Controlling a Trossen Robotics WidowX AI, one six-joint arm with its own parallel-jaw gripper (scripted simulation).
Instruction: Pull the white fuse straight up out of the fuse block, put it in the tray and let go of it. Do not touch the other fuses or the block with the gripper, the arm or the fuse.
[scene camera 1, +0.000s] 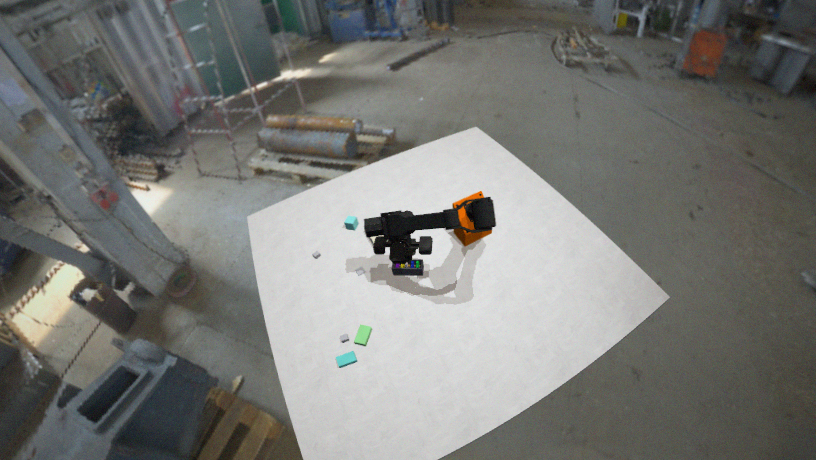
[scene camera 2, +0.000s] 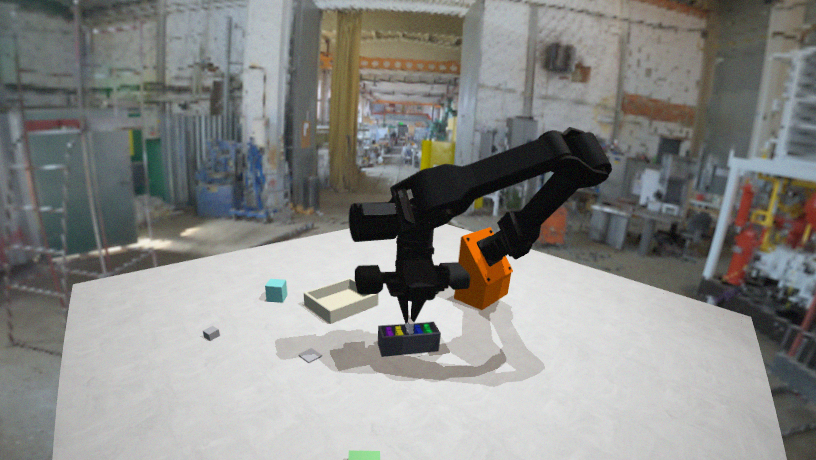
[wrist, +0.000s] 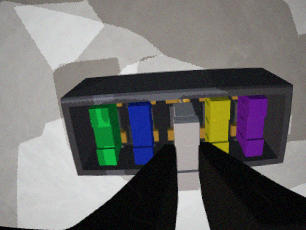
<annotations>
The gripper shows in scene camera 1, in scene camera 2 and in the wrist view (186, 154). One and the same spot on the gripper: (scene camera 1: 401, 251) is (scene camera 2: 427, 271).
</annotations>
